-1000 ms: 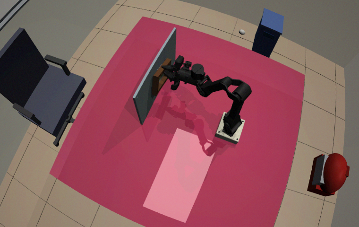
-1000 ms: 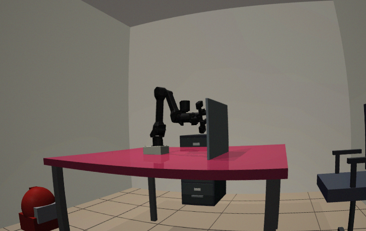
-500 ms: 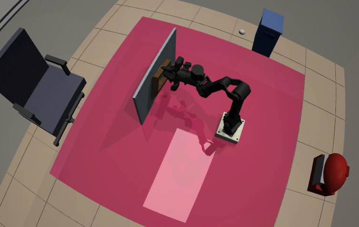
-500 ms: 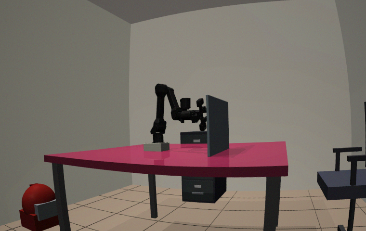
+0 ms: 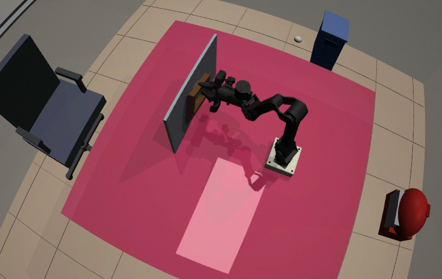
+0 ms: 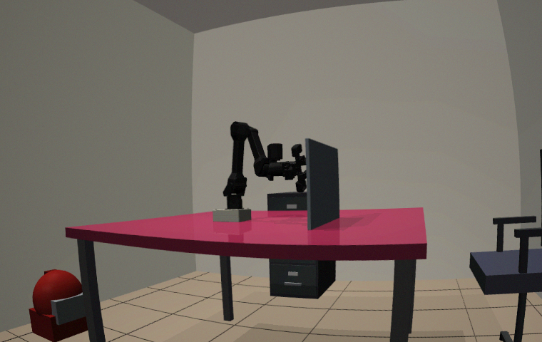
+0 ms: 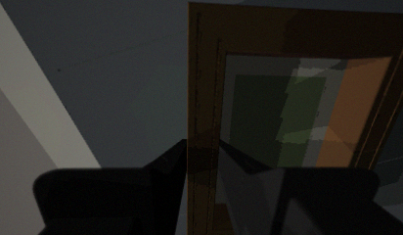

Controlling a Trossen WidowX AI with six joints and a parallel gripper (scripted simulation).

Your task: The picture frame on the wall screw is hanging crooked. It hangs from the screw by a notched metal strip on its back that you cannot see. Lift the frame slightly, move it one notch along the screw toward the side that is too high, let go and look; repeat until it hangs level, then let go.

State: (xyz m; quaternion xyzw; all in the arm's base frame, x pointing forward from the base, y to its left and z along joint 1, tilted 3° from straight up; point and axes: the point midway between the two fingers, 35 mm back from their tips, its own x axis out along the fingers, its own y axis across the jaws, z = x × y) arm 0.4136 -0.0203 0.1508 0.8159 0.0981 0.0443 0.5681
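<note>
Right now the brown wooden picture frame is 20 mm to the left of my gripper tip and 50 mm below it. Also, from my gripper tip: wall panel: 10 mm ahead, 70 mm below.
</note>
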